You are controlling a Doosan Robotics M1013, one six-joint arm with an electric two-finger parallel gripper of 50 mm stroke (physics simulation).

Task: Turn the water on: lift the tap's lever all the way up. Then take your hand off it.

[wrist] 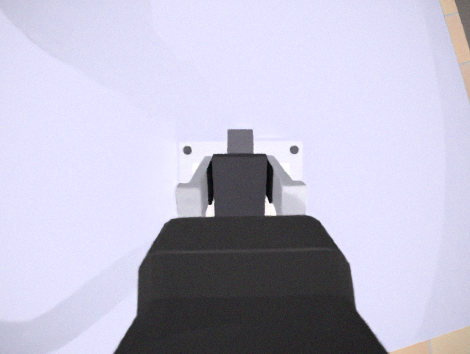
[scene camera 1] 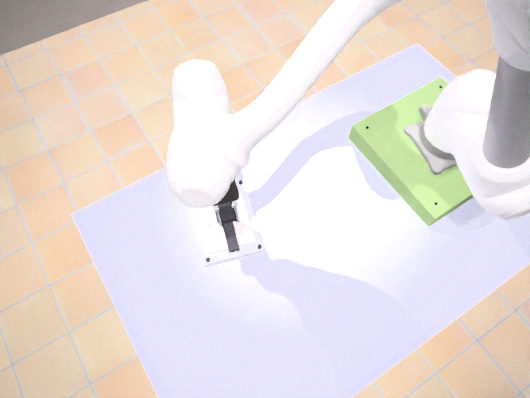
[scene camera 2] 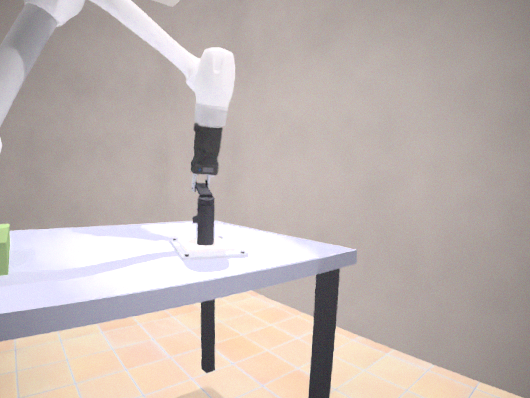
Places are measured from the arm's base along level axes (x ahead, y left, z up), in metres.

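Pixels of known places: gripper, fingertip midpoint: (wrist: 239,170) (scene camera 1: 229,221); arm's base, link origin: (scene camera 1: 442,142).
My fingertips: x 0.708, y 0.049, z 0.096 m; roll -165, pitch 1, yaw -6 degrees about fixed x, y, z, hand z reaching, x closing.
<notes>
For each thing: its middle in the pictures, then the offset to it from my fingertips.
- white base plate, body centre: (wrist: 240,227) (scene camera 2: 205,246) (scene camera 1: 225,219) dz -0.154, dx -0.010, dy -0.083 m
- lever, body centre: (wrist: 239,226) (scene camera 1: 225,206) (scene camera 2: 202,189) dz +0.007, dx -0.004, dy -0.039 m
The black tap stands upright on a white base plate (scene camera 1: 234,255) (scene camera 2: 217,253) (wrist: 272,147). Its round body (scene camera 2: 206,222) shows in scene camera 2, and its spout (scene camera 1: 232,239) (scene camera 2: 195,219) (wrist: 240,141) sticks out to one side. The lever (scene camera 2: 204,190) (wrist: 240,187) on top is tilted, with its held end raised above the body. My gripper (scene camera 1: 227,214) (scene camera 2: 201,183) (wrist: 239,170) is shut on the lever, one finger on each side of it. The gripper body hides part of the lever and the tap body in the wrist view.
The tap's plate is on a pale table (scene camera 1: 165,300) (scene camera 2: 100,300), near one end. A green block (scene camera 1: 392,157) (scene camera 2: 4,250) carries the grey foot (scene camera 1: 435,160) of the arm. The arm reaches over the table from that side. A wall (scene camera 2: 400,150) stands behind.
</notes>
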